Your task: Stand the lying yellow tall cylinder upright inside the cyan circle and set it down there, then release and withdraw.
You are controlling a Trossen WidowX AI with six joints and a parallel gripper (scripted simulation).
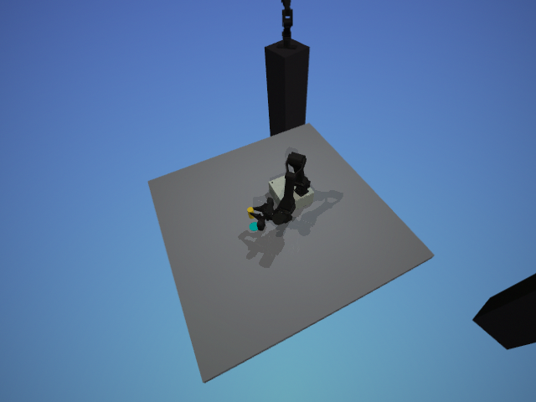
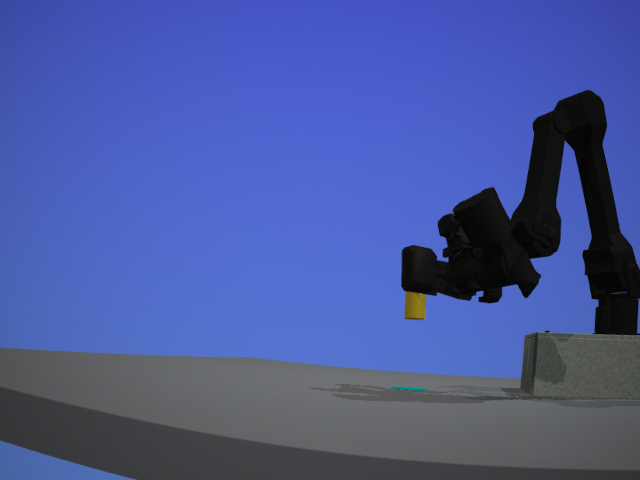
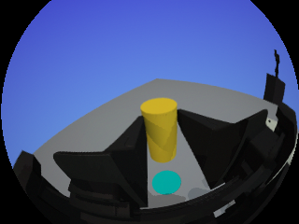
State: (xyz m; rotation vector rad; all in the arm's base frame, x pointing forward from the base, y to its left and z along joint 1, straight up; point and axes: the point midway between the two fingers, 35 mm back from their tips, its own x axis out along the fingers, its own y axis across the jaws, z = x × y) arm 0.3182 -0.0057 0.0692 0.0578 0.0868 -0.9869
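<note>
Right now the cyan circle is 16 cm below my gripper tip. Also, from my gripper tip: yellow cylinder 2 cm below.
</note>
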